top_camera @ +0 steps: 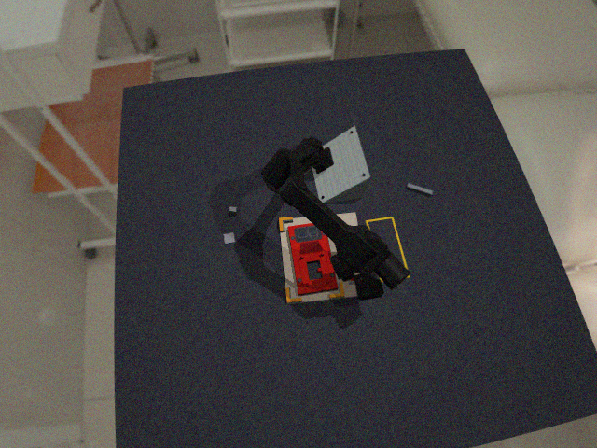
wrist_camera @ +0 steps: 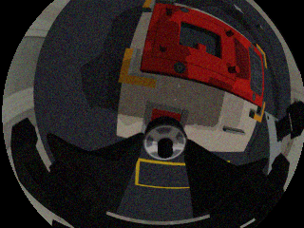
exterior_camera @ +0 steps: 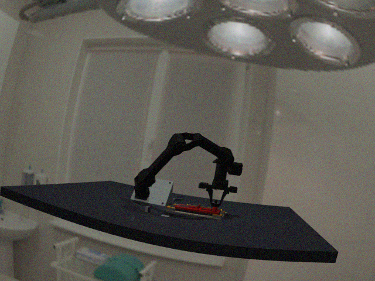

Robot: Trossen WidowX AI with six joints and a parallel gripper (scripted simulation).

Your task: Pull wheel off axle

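Now: gripper tip right at the wheel. Round my gripper tip: pale base plate (7 cm behind, 9 cm to the right, 3 cm below); grey bar (23 cm behind, 26 cm to the left, 3 cm below).
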